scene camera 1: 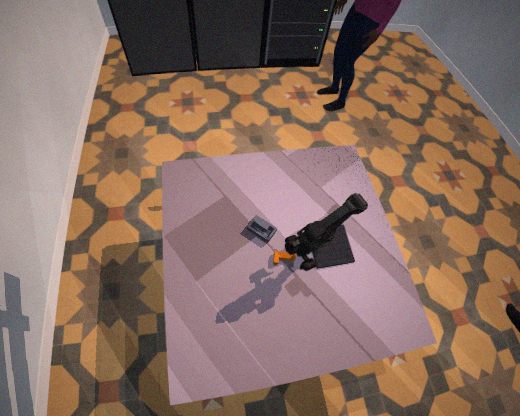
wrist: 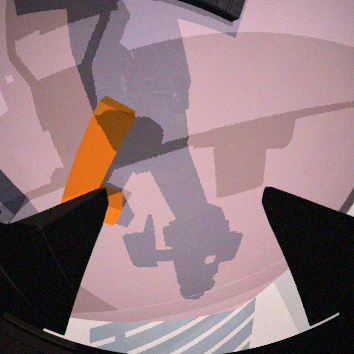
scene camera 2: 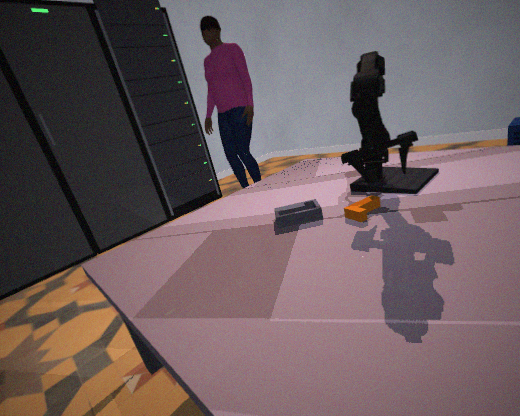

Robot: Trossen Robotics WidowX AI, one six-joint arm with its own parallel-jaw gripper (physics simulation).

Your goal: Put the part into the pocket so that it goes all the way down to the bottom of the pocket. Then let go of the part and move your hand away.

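Where they show: gripper, fingertip midpoint: (scene camera 1: 295, 261) (wrist: 186, 195) (scene camera 2: 386, 178); arm's base at its link origin: (scene camera 1: 322, 237) (scene camera 2: 374, 179).
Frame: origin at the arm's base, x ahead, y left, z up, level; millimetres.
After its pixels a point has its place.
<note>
The orange L-shaped part (scene camera 1: 283, 257) @(x 247, y 34, z 4 mm) (scene camera 2: 359, 209) @(x 286, y 34, z 6 mm) (wrist: 85, 160) @(x 227, y 24, z 6 mm) lies flat on the table, outside the pocket. The grey block with the pocket (scene camera 1: 269, 237) @(x 276, y -91, z 12 mm) (scene camera 2: 299, 216) @(x 328, y -132, z 0 mm) stands apart from it; part of the block (wrist: 9, 196) @(x 274, y -86, z -4 mm) shows at the left edge of the wrist view. The pocket's floor is hard to make out. My gripper (scene camera 1: 300, 254) @(x 217, y 92, z 68 mm) (scene camera 2: 387, 176) @(x 217, y 92, z 68 mm) (wrist: 186, 195) @(x 217, y 92, z 68 mm) is open and empty, above the table beside the part. In the wrist view the part is left of the middle between the fingers, and the left fingertip hides some of its short leg.
The arm's dark base plate (scene camera 1: 336, 254) @(x -34, y 114, z -7 mm) (scene camera 2: 395, 185) @(x 63, y 81, z -6 mm) (wrist: 220, 6) @(x 90, y 125, z -9 mm) sits on the pink table (scene camera 1: 200, 350) @(x 770, y 312, z -24 mm) (scene camera 2: 320, 370) @(x 757, y 117, z -24 mm), near the part. Arm shadows cross the table and the part. Dark cabinets (scene camera 1: 160, 35) (scene camera 2: 65, 125) and a person (scene camera 1: 347, 50) (scene camera 2: 230, 80) stand beyond the table.
</note>
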